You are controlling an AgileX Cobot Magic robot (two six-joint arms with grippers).
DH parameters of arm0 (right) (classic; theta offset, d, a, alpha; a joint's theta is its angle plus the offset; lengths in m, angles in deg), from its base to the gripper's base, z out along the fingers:
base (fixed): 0 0 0 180
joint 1: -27.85 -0.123 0 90
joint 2: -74.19 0 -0.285 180
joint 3: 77.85 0 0.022 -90
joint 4: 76.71 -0.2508 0 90
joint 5: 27.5 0 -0.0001 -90
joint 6: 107.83 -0.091 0 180
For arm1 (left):
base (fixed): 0 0 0 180
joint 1: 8.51 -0.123 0 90
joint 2: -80.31 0 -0.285 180
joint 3: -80.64 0 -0.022 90
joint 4: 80.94 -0.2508 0 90
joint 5: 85.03 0 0.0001 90
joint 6: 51.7 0.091 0 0
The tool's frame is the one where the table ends.
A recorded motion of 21 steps. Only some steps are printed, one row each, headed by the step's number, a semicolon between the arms.
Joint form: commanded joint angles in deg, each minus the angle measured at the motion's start. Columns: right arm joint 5, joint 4, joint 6, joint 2, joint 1, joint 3; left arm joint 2, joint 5, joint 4, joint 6, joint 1, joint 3.
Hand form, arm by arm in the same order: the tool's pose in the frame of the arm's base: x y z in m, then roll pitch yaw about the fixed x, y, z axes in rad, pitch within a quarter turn. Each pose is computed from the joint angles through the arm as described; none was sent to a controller.
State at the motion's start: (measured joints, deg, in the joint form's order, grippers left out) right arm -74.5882 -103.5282 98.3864 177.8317 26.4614 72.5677; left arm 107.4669 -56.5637 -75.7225 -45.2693 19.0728 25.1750
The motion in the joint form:
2: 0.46 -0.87 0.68 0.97 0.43 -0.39; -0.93 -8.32 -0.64 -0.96 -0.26 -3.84
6: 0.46 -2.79 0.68 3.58 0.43 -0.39; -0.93 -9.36 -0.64 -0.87 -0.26 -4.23
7: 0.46 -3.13 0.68 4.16 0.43 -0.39; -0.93 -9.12 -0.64 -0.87 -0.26 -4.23
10: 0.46 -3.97 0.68 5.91 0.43 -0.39; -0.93 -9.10 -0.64 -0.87 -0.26 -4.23
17: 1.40 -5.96 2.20 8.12 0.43 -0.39; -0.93 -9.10 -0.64 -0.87 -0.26 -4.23
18: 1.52 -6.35 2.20 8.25 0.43 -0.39; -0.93 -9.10 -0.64 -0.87 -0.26 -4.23
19: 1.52 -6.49 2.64 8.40 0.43 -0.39; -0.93 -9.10 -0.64 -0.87 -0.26 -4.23
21: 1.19 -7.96 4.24 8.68 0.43 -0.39; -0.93 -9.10 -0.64 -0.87 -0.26 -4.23
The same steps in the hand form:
2: 0.2687 0.0353 0.1528 2.8041 0.0810 -3.0082; 0.0701 -0.0391 0.2658 3.0959 1.2980 2.5887
6: 0.2705 0.0372 0.1413 2.7761 0.0381 -3.0339; 0.0707 -0.0392 0.2651 3.0872 1.3092 2.5814
7: 0.2708 0.0376 0.1386 2.7712 0.0284 -3.0385; 0.0706 -0.0392 0.2648 3.0884 1.3050 2.5822
10: 0.2716 0.0384 0.1307 2.7591 -0.0013 -3.0497; 0.0706 -0.0392 0.2647 3.0885 1.3047 2.5823
17: 0.2739 0.0399 0.1206 2.7418 -0.0146 -3.0573; 0.0706 -0.0392 0.2647 3.0885 1.3047 2.5823
18: 0.2743 0.0402 0.1201 2.7385 -0.0149 -3.0633; 0.0706 -0.0392 0.2647 3.0885 1.3047 2.5823
19: 0.2743 0.0403 0.1194 2.7367 -0.0144 -3.0582; 0.0706 -0.0392 0.2647 3.0885 1.3047 2.5823
21: 0.2746 0.0419 0.1188 2.7175 -0.0115 -3.0506; 0.0706 -0.0392 0.2647 3.0885 1.3047 2.5823

